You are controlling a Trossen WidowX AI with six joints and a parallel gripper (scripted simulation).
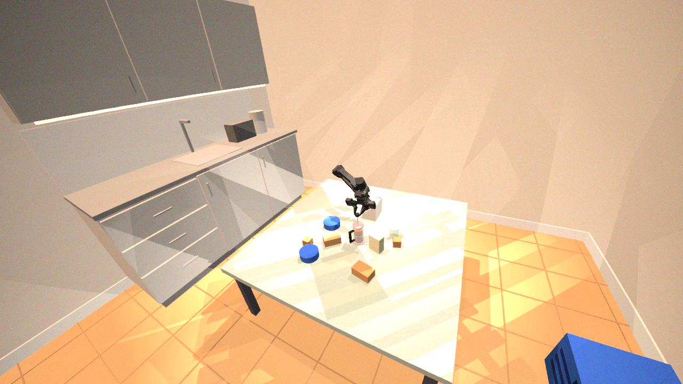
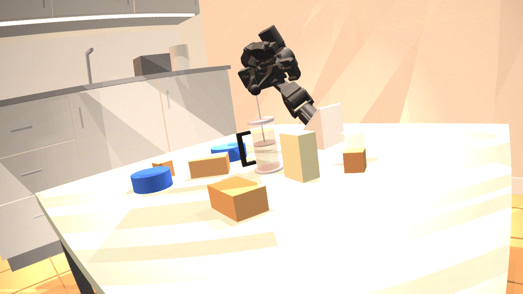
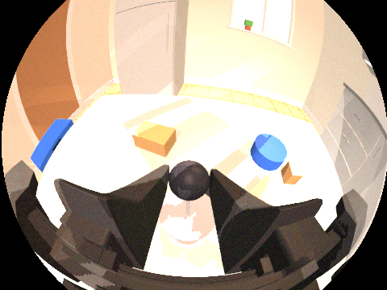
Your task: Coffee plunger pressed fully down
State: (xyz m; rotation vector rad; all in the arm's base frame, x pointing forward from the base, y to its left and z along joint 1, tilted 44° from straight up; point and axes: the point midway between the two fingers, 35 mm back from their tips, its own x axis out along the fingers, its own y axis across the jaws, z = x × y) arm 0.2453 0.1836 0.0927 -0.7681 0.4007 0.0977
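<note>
Now: the glass coffee press 110 mm below my gripper tip and 10 mm to the right of it. Round my gripper tip: cream block (170 mm below, 130 mm to the left, 10 mm behind).
</note>
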